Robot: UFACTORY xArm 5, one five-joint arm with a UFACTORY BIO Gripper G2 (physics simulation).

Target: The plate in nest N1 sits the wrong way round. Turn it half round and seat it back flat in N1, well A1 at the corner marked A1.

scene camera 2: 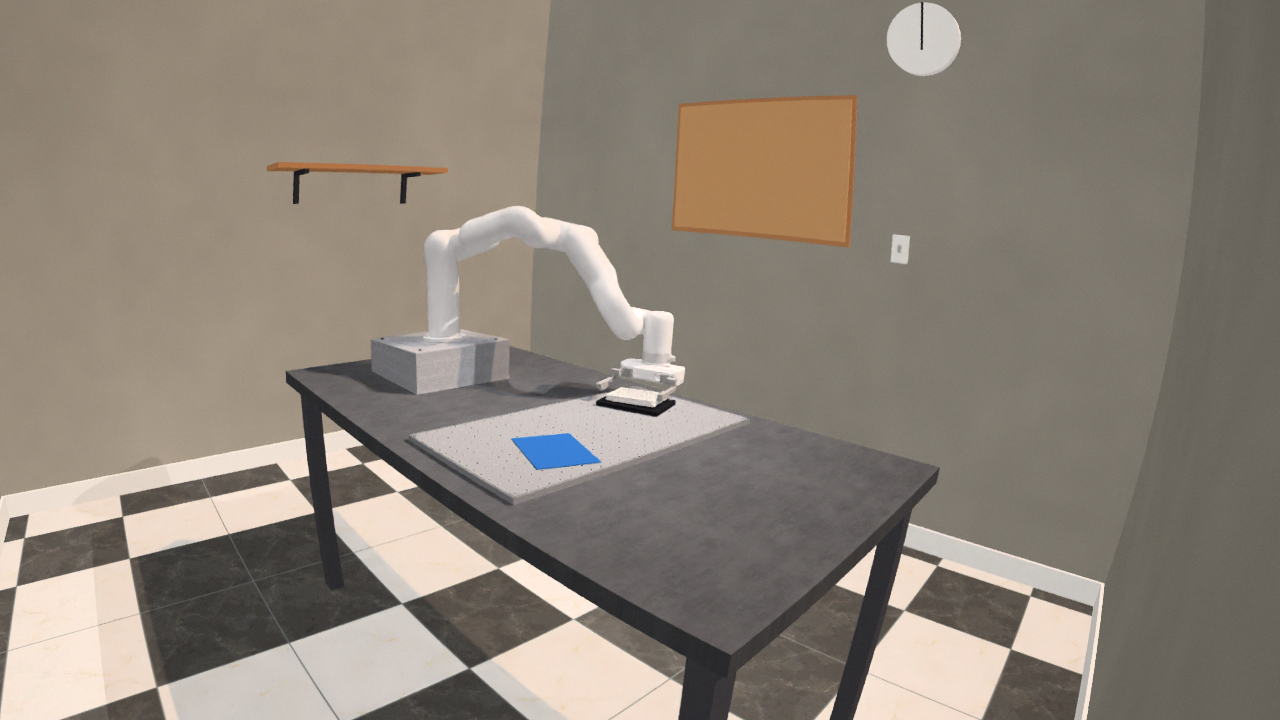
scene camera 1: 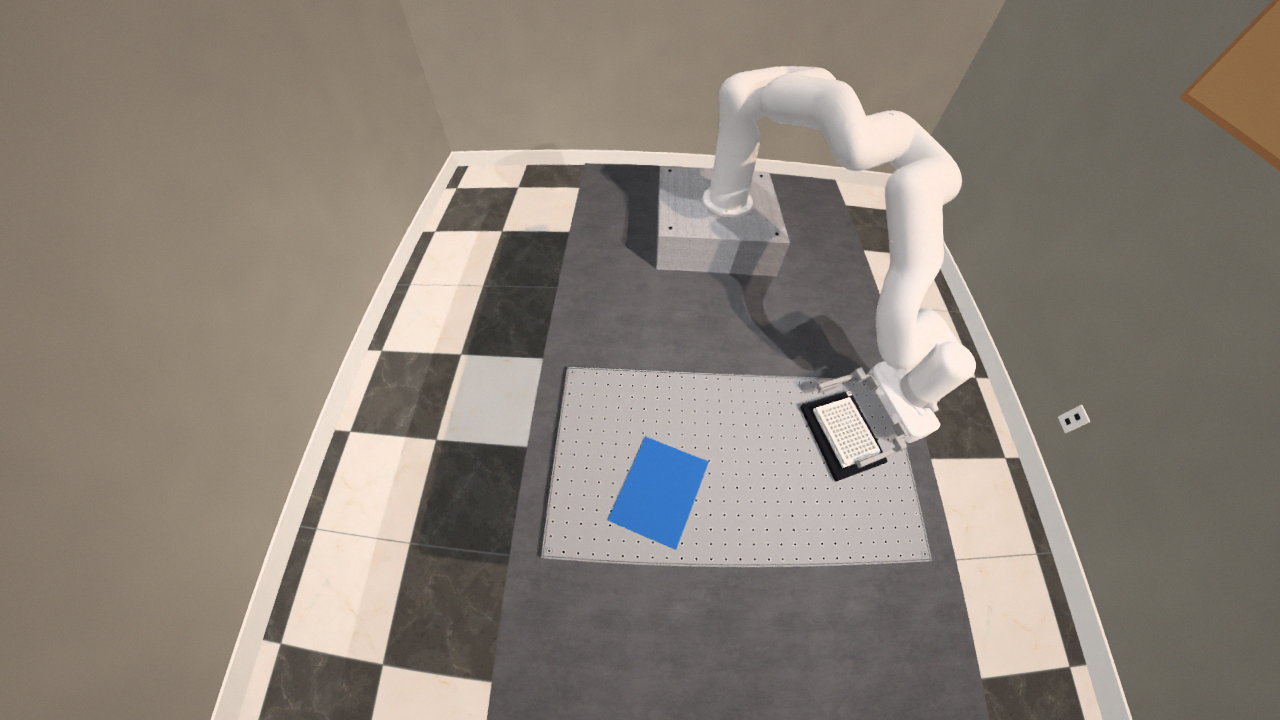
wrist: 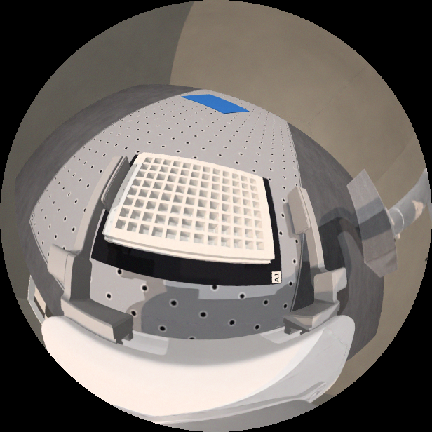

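Note:
The white many-welled plate [scene camera 1: 845, 432] [scene camera 2: 633, 396] [wrist: 195, 205] lies in the black nest [scene camera 1: 821, 436] [scene camera 2: 657, 411] [wrist: 190, 270] and looks flat. The nest's A1 label [wrist: 276, 277] is at the near right corner in the wrist view. No well lettering can be read on the plate. My gripper [scene camera 1: 836, 424] [scene camera 2: 632, 389] [wrist: 207, 196] is open, with its fingers at the plate's two short ends. In the wrist view the left finger is close against the plate's left end and hides part of that edge; the right finger stands off with a visible gap. Whether the left finger touches cannot be told.
The nest stands on a grey perforated board [scene camera 1: 742, 528] [scene camera 2: 465, 465] [wrist: 75, 200]. A flat blue sheet [scene camera 1: 658, 492] [scene camera 2: 554, 450] [wrist: 215, 103] lies on the same board, away from the nest. The arm's grey base block [scene camera 1: 720, 254] [scene camera 2: 438, 365] [wrist: 372, 225] is at the table's back.

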